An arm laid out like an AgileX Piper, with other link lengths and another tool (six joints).
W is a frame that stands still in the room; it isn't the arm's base.
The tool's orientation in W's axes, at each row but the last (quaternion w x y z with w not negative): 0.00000, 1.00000, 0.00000, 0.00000; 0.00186, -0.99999, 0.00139, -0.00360; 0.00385, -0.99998, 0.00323, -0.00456; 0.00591, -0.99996, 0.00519, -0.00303
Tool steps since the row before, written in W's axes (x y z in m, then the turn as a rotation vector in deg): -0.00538, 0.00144, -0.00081, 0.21, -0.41, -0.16; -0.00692, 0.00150, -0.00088, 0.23, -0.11, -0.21; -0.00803, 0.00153, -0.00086, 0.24, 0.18, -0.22; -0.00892, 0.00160, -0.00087, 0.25, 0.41, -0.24
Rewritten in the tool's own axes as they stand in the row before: -0.00538, -0.00144, 0.00081, 0.21, 0.41, 0.16; -0.00693, -0.00148, 0.00084, 0.23, 0.11, 0.21; -0.00805, -0.00147, 0.00080, 0.24, -0.18, 0.22; -0.00894, -0.00150, 0.00083, 0.24, -0.41, 0.25
